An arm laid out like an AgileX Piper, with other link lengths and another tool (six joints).
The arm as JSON. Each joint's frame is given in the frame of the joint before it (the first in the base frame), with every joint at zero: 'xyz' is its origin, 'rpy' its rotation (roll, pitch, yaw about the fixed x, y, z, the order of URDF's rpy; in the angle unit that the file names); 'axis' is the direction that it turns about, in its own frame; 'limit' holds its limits. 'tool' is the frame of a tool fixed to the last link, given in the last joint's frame.
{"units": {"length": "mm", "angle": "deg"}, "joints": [
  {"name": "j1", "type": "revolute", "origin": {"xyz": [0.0, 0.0, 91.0], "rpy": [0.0, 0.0, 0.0]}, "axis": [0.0, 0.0, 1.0], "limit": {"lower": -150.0, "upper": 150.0}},
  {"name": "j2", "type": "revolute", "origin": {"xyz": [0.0, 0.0, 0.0], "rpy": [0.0, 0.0, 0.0]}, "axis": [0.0, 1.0, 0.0], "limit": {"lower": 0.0, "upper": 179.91}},
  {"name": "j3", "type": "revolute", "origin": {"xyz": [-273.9, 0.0, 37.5], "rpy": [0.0, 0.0, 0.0]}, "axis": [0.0, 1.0, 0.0], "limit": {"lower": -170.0, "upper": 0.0}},
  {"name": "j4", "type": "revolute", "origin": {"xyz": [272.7, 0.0, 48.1], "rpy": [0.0, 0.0, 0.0]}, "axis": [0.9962, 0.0, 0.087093], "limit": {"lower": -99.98, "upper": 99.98}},
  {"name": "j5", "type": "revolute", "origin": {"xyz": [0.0, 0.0, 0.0], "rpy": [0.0, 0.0, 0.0]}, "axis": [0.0, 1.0, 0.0], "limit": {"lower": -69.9, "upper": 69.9}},
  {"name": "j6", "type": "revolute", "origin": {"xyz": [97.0, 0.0, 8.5], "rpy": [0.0, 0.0, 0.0]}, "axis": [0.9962, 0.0, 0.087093], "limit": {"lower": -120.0, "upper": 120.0}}
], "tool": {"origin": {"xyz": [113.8, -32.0, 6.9], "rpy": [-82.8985, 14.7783, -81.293]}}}
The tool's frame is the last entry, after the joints.
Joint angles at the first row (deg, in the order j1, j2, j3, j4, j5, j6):
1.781 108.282 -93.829 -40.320 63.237 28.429
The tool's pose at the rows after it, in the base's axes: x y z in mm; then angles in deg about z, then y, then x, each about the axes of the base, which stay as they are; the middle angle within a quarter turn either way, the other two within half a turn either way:
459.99, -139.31, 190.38, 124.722, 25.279, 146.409
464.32, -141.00, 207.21, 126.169, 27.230, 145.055
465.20, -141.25, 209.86, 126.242, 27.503, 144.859
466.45, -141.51, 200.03, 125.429, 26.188, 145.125
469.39, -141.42, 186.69, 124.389, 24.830, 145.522
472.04, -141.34, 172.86, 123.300, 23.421, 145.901
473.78, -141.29, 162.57, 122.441, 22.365, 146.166
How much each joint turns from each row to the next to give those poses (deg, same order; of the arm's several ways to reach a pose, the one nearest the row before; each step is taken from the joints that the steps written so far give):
0.000 -0.113 -1.831 -2.122 1.165 -0.001
0.000 -0.349 -2.037 -0.784 0.089 0.000
0.000 0.000 -0.395 -0.103 0.041 -0.177
0.000 1.194 0.008 -0.001 0.326 -0.090
0.000 1.650 -0.001 0.001 0.002 -0.002
0.000 1.701 0.002 0.000 0.000 -0.038
0.001 1.264 -0.003 0.000 0.001 -0.092

